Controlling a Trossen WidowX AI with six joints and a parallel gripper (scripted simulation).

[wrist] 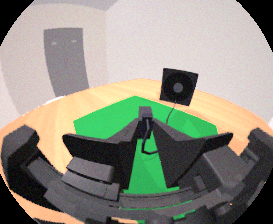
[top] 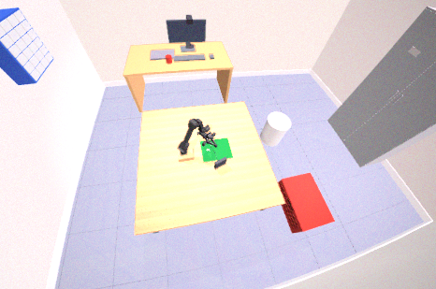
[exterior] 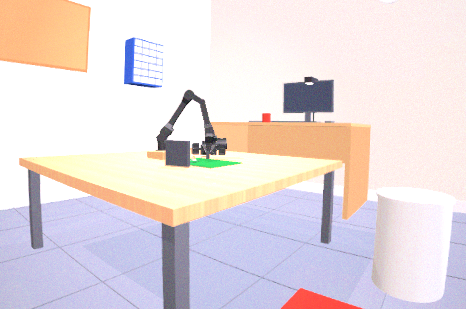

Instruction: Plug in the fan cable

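Right now the green board is 3 cm to the right of my gripper tip and 6 cm below it. Also, from my gripper tip: small dark plug (1 cm below); dark fan (1 cm behind, 21 cm to the right, 1 cm above).
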